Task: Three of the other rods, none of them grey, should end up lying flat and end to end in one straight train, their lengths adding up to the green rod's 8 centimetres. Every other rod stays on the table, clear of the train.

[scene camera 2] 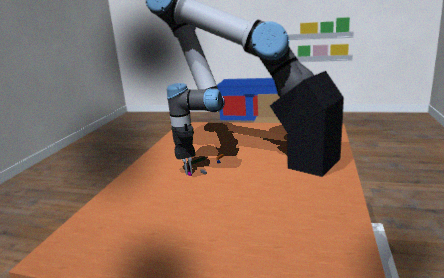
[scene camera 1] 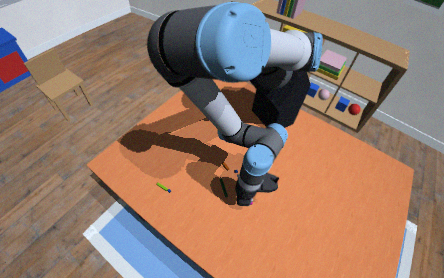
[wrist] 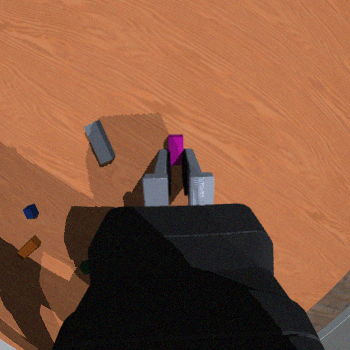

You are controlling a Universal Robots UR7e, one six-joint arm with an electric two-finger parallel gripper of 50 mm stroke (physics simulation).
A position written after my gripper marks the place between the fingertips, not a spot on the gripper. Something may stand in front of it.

I see my gripper (wrist: 175,162) and a grey rod (wrist: 94,130).
